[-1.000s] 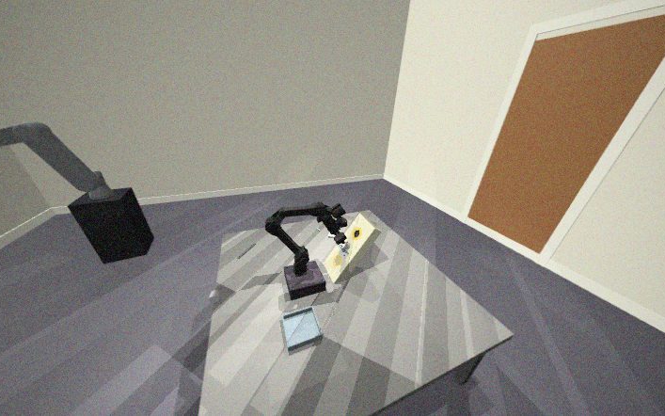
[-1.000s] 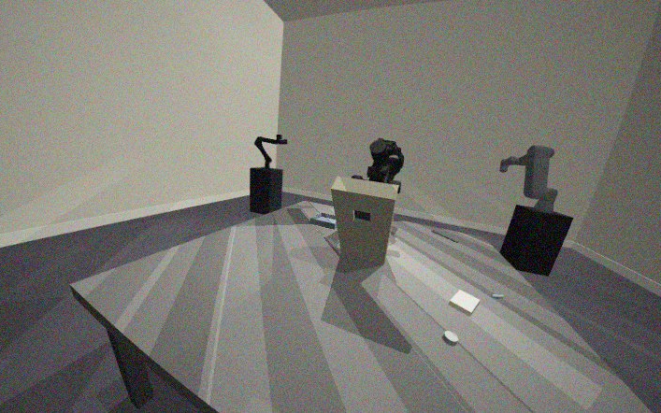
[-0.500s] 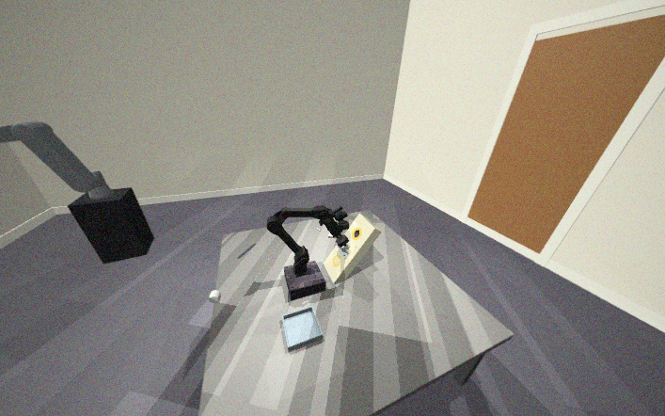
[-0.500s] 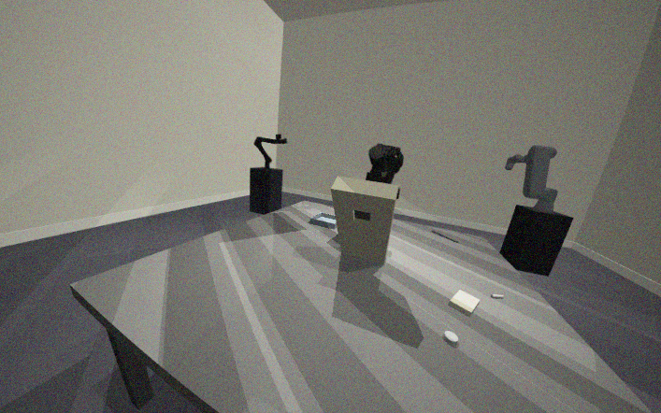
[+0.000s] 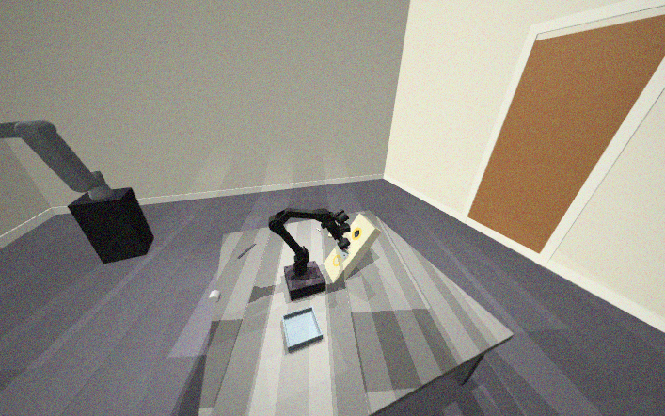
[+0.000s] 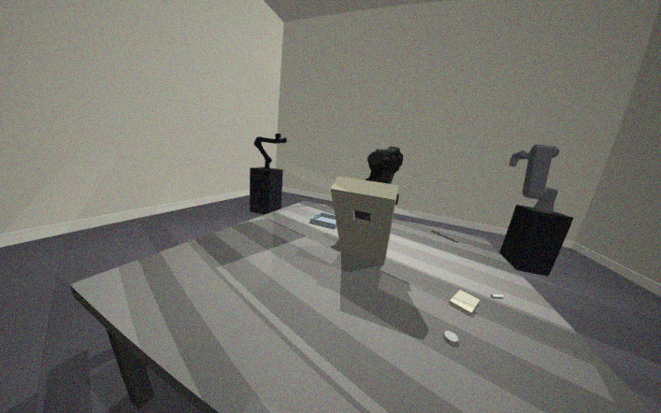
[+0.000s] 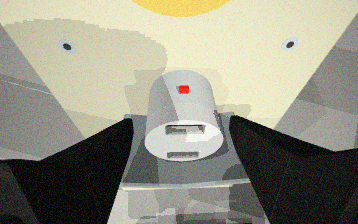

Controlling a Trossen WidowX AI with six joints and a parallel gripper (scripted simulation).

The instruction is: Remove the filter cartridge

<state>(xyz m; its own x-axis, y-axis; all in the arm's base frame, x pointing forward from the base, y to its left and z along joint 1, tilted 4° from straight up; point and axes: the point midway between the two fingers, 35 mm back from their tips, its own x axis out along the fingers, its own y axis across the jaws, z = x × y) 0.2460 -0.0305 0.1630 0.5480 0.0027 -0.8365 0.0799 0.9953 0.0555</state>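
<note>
Now: gripper tip 40 mm short of the cream service panel and 20 mm above it. Also, from my gripper tip: cream block: 120 mm ahead, 340 mm to the left, 180 mm below; then white round filter cartridge: right at my gripper tip; then blue-grey tray: 360 mm behind, 250 mm to the right, 180 mm below.
</note>
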